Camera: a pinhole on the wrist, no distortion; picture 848 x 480 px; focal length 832.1 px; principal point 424.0 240.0 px. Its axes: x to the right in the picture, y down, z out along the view. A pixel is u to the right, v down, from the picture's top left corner.
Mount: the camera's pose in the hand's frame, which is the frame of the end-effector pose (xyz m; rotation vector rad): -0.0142 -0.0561 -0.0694 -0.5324 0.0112 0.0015
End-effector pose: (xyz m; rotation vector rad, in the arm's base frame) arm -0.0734 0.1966 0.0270 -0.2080 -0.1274 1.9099
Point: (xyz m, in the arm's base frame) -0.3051 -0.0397 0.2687
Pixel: 140 395
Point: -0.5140 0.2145 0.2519
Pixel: outside the picture
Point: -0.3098 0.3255 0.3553
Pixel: 748 97
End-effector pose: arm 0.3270 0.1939 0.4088 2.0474 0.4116 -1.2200
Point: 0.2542 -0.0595 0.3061
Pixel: 616 151
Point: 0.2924 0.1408 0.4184
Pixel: 375 253
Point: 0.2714 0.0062 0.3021
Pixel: 682 119
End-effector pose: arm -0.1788 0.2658 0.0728 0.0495 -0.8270 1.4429
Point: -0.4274 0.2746 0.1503
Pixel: 632 462
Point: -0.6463 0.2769 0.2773
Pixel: 671 397
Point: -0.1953 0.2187 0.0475
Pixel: 127 408
